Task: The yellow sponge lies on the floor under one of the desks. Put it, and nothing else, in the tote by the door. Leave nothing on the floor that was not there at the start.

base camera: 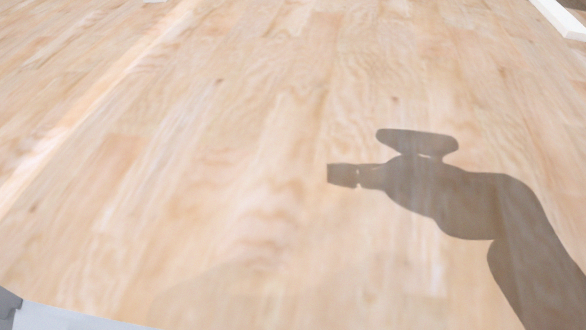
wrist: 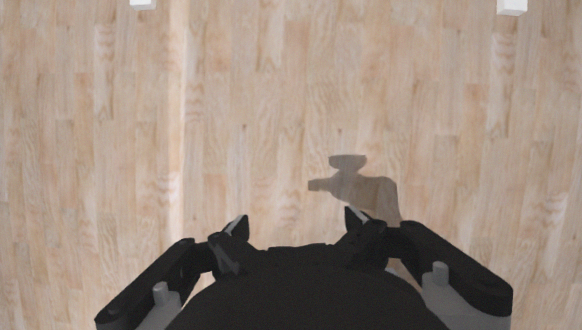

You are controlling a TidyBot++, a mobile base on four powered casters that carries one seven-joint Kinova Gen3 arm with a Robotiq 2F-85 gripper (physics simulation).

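Frame: origin at the arm's base, x down, y ahead, z right, level; millimetres.
Seen in the pictures: gripper, fingertip midpoint: [wrist: 296, 220].
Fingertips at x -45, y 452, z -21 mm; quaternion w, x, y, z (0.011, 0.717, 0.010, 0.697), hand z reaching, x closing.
Offsets run from my fingertips to a thing's middle. "spot": to the spot under its first point. Level surfaces: height alone.
My gripper [wrist: 296, 220] is open and empty in the wrist view, its two dark fingers wide apart. It points down at the wooden floor from some height. The yellow sponge does not show in the base camera view or in the wrist view. The tote does not show in either view.
The end of a white desk foot @(spot: dx +416, dy +581, dz +730 mm) [base camera: 562, 17] [wrist: 512, 6] shows at the top right. The tip of another white foot @(spot: dx +437, dy +599, dz -500 mm) [base camera: 155, 1] [wrist: 143, 4] shows at the top left. The arm's shadow lies on the wooden floor @(dx +441 mm) [base camera: 225, 125] [wrist: 280, 100].
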